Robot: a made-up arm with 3 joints. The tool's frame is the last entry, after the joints.
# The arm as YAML. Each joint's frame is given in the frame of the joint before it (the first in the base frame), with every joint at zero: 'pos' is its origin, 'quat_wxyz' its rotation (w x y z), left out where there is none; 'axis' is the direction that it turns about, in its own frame. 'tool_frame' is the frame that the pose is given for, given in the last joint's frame.
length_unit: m
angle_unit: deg
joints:
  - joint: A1
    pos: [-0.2, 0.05, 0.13]
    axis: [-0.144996, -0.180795, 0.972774]
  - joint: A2
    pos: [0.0, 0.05, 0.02]
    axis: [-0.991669, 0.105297, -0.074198]
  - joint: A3
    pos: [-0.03, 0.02, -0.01]
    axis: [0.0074, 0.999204, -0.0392]
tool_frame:
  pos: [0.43, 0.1, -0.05]
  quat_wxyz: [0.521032, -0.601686, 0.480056, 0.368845]
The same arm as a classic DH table. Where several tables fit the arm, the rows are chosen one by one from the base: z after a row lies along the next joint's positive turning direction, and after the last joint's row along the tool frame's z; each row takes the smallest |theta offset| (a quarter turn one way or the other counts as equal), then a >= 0, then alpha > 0; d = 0 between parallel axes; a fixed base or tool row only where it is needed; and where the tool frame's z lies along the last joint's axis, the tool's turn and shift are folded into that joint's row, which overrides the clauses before.
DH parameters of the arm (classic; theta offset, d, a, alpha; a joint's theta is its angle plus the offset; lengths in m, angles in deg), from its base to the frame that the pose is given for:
base (fixed): -38.73 -0.2315 -0.1873 13.4
A1: -57.21 0.3819 -0.0527 86.99
A2: -76.9 0.0341 0.0071 84.22
A3: 75.5 -1.0308 -0.3923 8.88
tool (fixed): -87.24 1.1669 0 0

